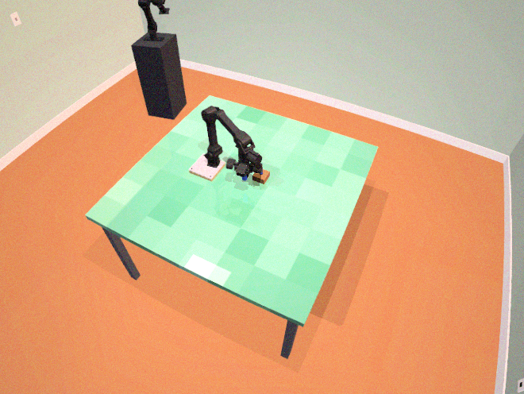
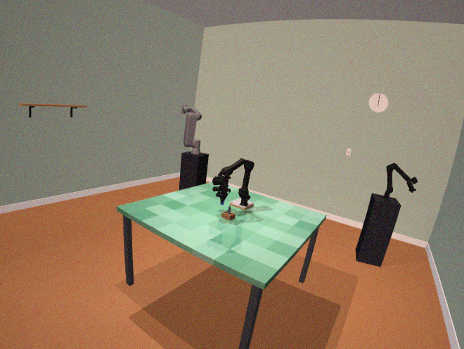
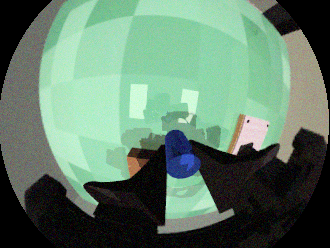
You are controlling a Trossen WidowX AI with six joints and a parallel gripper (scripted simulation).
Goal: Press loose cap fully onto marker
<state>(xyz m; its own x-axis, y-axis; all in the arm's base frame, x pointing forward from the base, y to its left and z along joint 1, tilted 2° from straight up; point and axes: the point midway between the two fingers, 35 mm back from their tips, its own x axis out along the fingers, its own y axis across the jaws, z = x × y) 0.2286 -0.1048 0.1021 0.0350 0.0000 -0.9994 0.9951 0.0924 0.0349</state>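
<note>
My gripper tip is 9 cm to the right of the dark marker, 7 cm short of it and 1 cm above it. Round my gripper tip: blue cap: 1 cm above.
</note>
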